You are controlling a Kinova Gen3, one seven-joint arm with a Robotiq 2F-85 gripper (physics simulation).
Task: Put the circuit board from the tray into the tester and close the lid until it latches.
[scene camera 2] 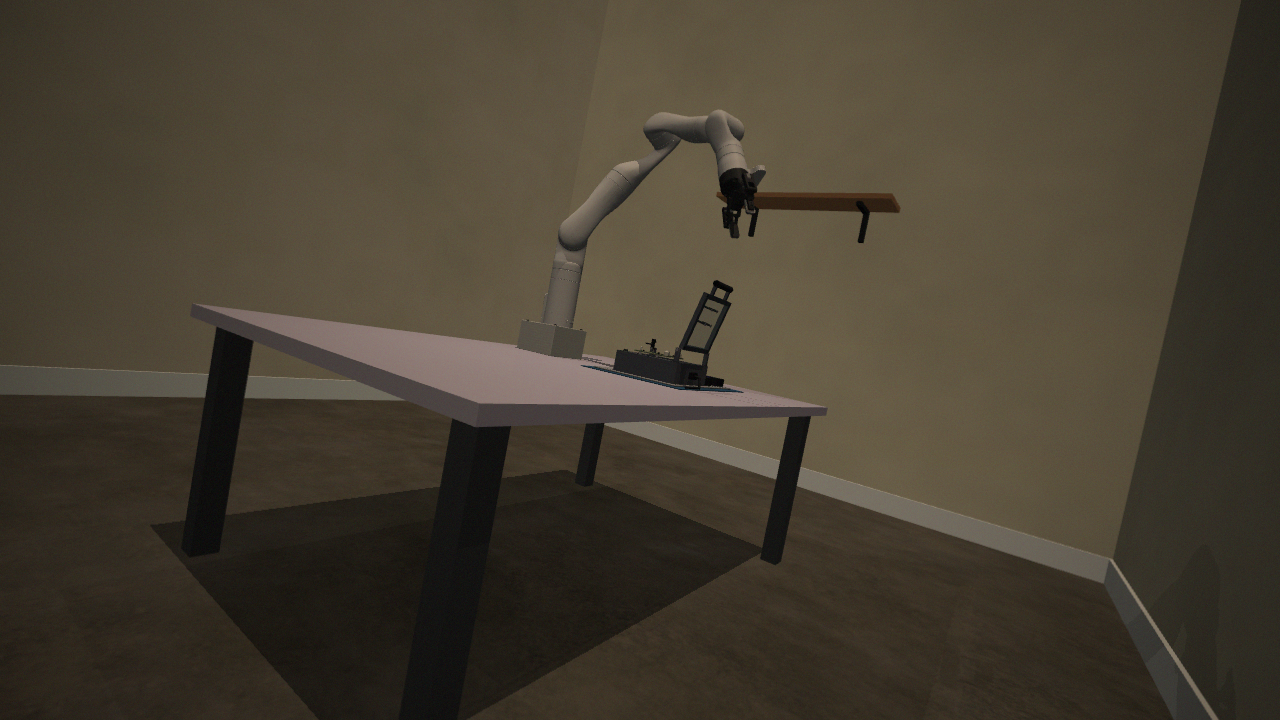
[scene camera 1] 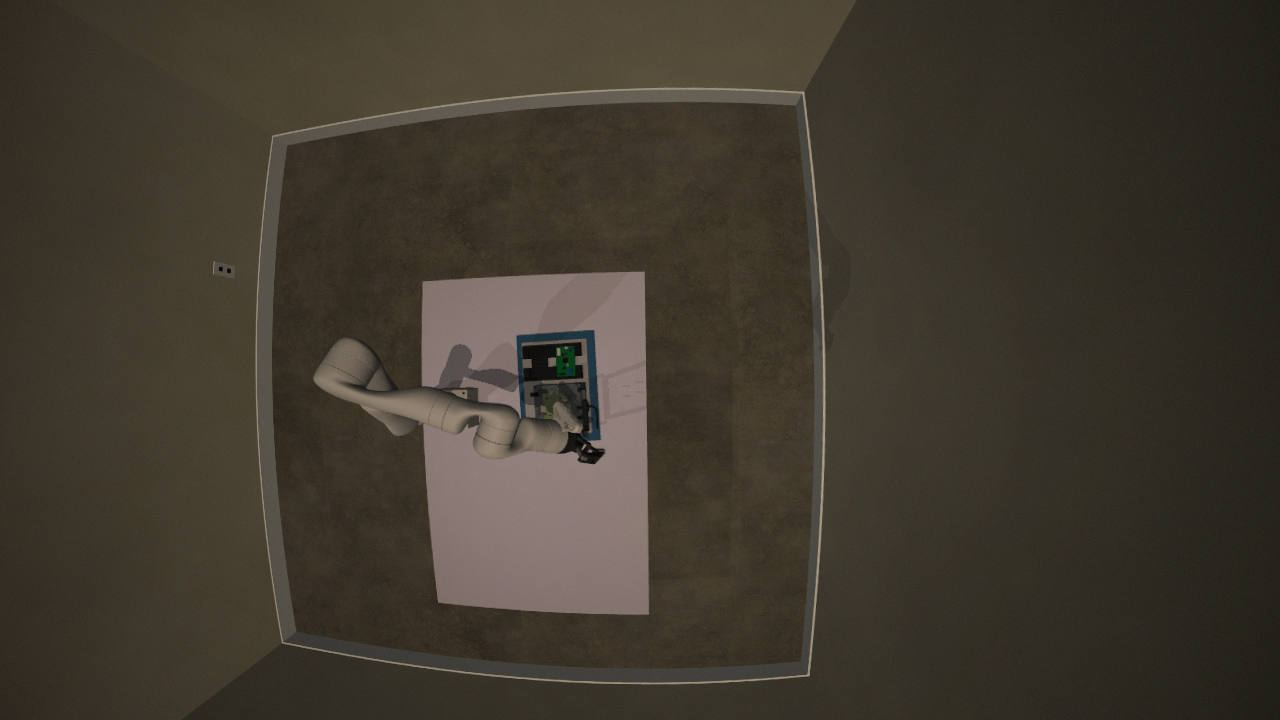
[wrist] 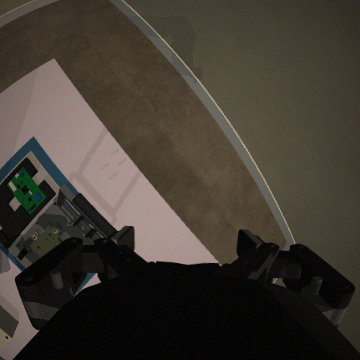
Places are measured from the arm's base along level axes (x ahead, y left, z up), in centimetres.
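Where they show: gripper, fingertip midpoint: (scene camera 2: 742,225) (scene camera 1: 592,439) (wrist: 185,240); arm's base, link origin: (scene camera 2: 557,326).
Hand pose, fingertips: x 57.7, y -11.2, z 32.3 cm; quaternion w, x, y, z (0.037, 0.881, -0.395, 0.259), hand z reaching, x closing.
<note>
Each offset is from my fingertips to the top centre of the thing. "pt": to the spot under its first point. Level surfaces: height alone.
The green circuit board {dx -13.6, dy +22.3, dz -38.4 cm} (scene camera 1: 565,360) (wrist: 27,191) lies flat at one end of the black tray {pt dx -23.5, dy +23.0, dz -39.4 cm} (scene camera 1: 539,362). The tester (scene camera 1: 547,398) (scene camera 2: 646,365) (wrist: 46,241) stands beside the tray. Its lid (scene camera 2: 692,322) (wrist: 92,214) is raised steeply, leaning slightly back. An olive plate shows inside the tester in the wrist view. My gripper (scene camera 1: 590,454) (scene camera 2: 732,228) (wrist: 185,240) is open and empty, high above the table and well above the lid's top. The arm partly hides the tester in scene camera 1's view.
Tray and tester stand on a blue-edged mat {dz -41.2 cm} (scene camera 1: 556,334) (wrist: 50,157) on the pale table {dz -41.2 cm} (scene camera 1: 537,537) (scene camera 2: 402,367). The robot's base box (scene camera 2: 550,340) stands behind the tester in scene camera 2's view. A brown wall shelf (scene camera 2: 823,201) shows behind the gripper.
</note>
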